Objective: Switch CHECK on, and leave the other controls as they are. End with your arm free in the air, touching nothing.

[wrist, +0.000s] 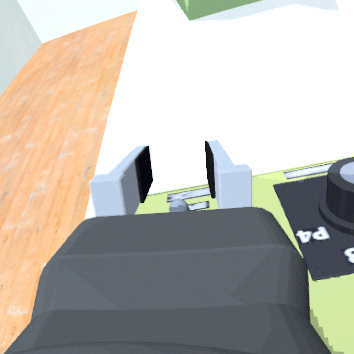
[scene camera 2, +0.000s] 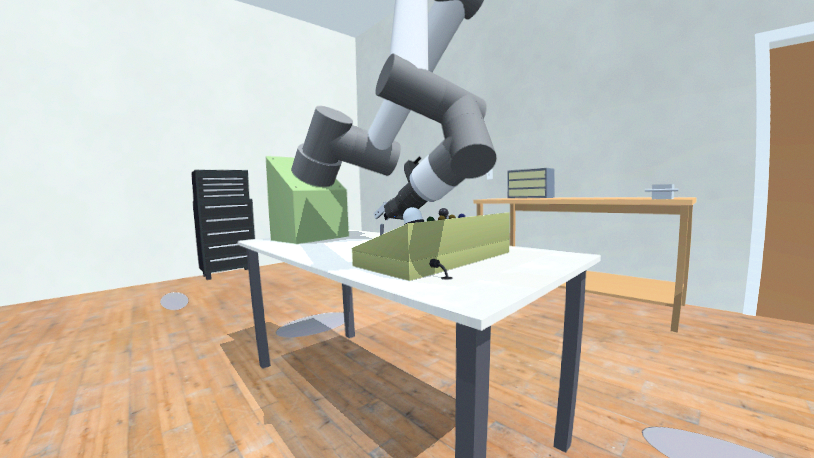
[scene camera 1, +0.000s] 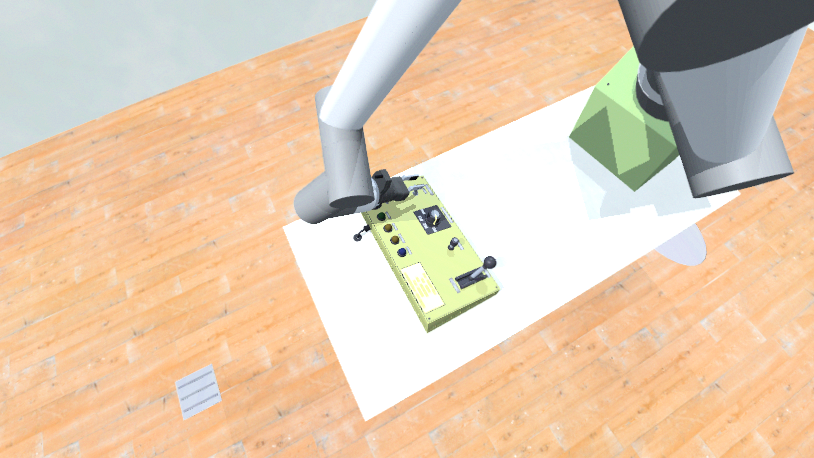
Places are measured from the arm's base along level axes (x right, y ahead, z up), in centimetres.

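Pixels of known places: gripper, fingertip midpoint: point(wrist: 177, 160) point(scene camera 2: 380, 216) point(scene camera 1: 419, 181); arm's base, link origin: point(scene camera 2: 313, 174).
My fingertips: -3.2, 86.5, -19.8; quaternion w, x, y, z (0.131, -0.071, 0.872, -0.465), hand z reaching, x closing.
For each thing: its middle in the pictures, then the offset to it from my fingertips, as dx, dy, dz. "pt": a spot on its surface instead.
- yellow-green control panel, body centre: point(scene camera 1: 425, 241) point(scene camera 2: 435, 235) -18.7, +2.6, -7.3
- small switch with a rounded grey tip, body centre: point(wrist: 185, 220) +0.3, +1.5, -4.4
- rotary knob, body centre: point(scene camera 1: 433, 216) -11.2, -2.1, -5.3
- small toggle, body centre: point(scene camera 1: 452, 245) -22.8, -5.2, -5.5
- black gooseneck object, surface spot: point(scene camera 2: 435, 263) pt -6.0, +22.1, -11.7
The yellow-green control panel point(scene camera 1: 426, 253) point(scene camera 2: 475, 239) point(wrist: 330, 312) lies on the white table. My gripper point(scene camera 1: 420, 187) point(scene camera 2: 380, 211) point(wrist: 177, 160) is open over the panel's far end in scene camera 1, with nothing gripped. In the wrist view a small switch with a rounded grey tip point(wrist: 178, 205) shows low in the gap between the fingers, beside small label plates; its base is hidden by the gripper body. I cannot read the name CHECK on any plate, nor tell the switch's position. Whether a finger touches the switch or panel is unclear.
Near the gripper are a rotary knob point(scene camera 1: 434, 216) point(wrist: 345, 190), a small toggle point(scene camera 1: 453, 243), a ball-topped lever point(scene camera 1: 489, 262) and coloured buttons including a blue one point(scene camera 1: 401, 251). A black gooseneck object point(scene camera 1: 357, 236) point(scene camera 2: 435, 263) stands beside the panel. A green angular block point(scene camera 1: 626, 136) point(scene camera 2: 318, 210) stands farther off.
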